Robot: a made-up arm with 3 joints.
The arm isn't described. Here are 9 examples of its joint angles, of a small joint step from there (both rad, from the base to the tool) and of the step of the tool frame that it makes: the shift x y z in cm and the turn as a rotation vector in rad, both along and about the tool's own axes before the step.
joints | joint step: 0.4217 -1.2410 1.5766 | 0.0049 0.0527 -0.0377
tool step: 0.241 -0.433 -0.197 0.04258 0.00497 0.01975
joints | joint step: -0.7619 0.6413 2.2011 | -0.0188 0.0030 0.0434
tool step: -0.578 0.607 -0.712 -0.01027 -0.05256 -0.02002
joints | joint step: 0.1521 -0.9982 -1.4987 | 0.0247 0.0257 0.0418
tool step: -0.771 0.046 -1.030 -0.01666 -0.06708 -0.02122
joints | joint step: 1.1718 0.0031 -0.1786 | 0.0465 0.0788 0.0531
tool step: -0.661 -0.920 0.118 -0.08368 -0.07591 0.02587
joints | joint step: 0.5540 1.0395 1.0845 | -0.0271 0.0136 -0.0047
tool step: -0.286 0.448 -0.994 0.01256 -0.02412 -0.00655
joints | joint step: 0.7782 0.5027 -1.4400 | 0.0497 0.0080 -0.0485
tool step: -1.150 0.110 0.414 0.01171 0.07016 -0.03933
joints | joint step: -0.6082 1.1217 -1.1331 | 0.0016 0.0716 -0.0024
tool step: -0.068 0.114 0.184 -0.06843 -0.01693 0.00074
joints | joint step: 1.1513 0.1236 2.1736 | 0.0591 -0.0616 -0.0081
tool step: 1.740 -2.004 0.729 -0.04394 0.03788 0.07387
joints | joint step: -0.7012 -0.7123 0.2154 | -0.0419 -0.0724 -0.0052
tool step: 0.038 1.206 -0.197 0.04427 0.05825 -0.03771
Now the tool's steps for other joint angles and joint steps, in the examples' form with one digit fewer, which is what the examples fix.
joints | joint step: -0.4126 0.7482 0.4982 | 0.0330 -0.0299 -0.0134
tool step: -0.16 -0.16 1.60 -0.0216 0.0509 -0.0159
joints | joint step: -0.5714 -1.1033 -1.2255 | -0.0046 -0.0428 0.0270
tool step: 0.11 -0.03 -0.40 0.0356 -0.0108 0.0020
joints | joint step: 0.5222 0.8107 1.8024 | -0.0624 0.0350 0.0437
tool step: -1.54 1.72 -2.14 0.0147 -0.0993 -0.0501
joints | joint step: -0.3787 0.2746 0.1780 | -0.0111 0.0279 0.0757
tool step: 0.16 -0.11 -1.54 -0.0057 -0.0921 0.0192
